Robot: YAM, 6 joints.
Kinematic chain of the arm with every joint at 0, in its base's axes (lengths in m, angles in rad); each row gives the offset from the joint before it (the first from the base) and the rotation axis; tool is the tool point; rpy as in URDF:
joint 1: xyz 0 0 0.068 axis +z
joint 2: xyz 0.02 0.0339 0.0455 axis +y
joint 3: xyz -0.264 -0.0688 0 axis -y
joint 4: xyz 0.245 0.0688 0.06 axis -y
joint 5: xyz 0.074 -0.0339 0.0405 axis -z
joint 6: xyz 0.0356 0 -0.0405 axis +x
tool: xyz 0 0 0 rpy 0 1.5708 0
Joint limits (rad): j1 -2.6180..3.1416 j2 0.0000..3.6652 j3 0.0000..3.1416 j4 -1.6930..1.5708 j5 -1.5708..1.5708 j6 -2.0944..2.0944
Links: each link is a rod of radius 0.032 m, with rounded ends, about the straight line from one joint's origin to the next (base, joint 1, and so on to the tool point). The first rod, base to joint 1, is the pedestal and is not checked.
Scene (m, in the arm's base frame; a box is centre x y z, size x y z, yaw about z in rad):
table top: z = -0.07
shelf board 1: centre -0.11 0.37 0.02 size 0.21 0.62 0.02 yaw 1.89
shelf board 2: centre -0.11 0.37 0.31 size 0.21 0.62 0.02 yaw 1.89
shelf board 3: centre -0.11 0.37 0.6 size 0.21 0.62 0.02 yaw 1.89
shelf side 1: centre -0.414 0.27 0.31 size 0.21 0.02 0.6 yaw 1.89
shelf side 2: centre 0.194 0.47 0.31 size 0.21 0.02 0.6 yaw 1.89
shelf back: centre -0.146 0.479 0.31 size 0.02 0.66 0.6 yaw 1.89
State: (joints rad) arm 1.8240 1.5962 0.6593 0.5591 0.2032 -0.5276
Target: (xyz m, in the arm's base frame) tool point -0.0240 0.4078 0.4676
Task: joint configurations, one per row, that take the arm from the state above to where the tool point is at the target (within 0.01 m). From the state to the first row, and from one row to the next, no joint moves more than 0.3 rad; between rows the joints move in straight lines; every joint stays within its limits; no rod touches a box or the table.
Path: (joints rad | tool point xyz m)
1: 1.8105 1.3579 0.4800 0.5750 0.2254 -0.5276 | -0.0565 0.2648 0.1889
2: 1.7969 1.1196 0.3007 0.5909 0.2475 -0.5276 | -0.0412 0.2181 0.1886
3: 1.7834 0.8814 0.1215 0.6068 0.2697 -0.5276 | -0.0283 0.1760 0.1754
4: 1.6892 0.9124 0.3491 0.6085 0.2672 -0.5276 | -0.0150 0.2056 0.2471
5: 1.5950 0.9435 0.5767 0.6101 0.2648 -0.5276 | 0.0040 0.2206 0.3215
6: 1.5009 0.9746 0.8043 0.6118 0.2624 -0.5276 | 0.0247 0.2202 0.3959
7: 1.4067 1.0056 1.0320 0.6134 0.2599 -0.5276 | 0.0432 0.2046 0.4676
8: 1.4862 1.2531 1.2386 0.6283 0.2329 -0.5276 | 0.0312 0.2705 0.4833
9: 1.5656 1.5005 1.4451 0.6431 0.2060 -0.5276 | 0.0090 0.3399 0.4835
10: 1.6451 1.7480 1.6517 0.6579 0.1790 -0.5276 | -0.0240 0.4078 0.4676

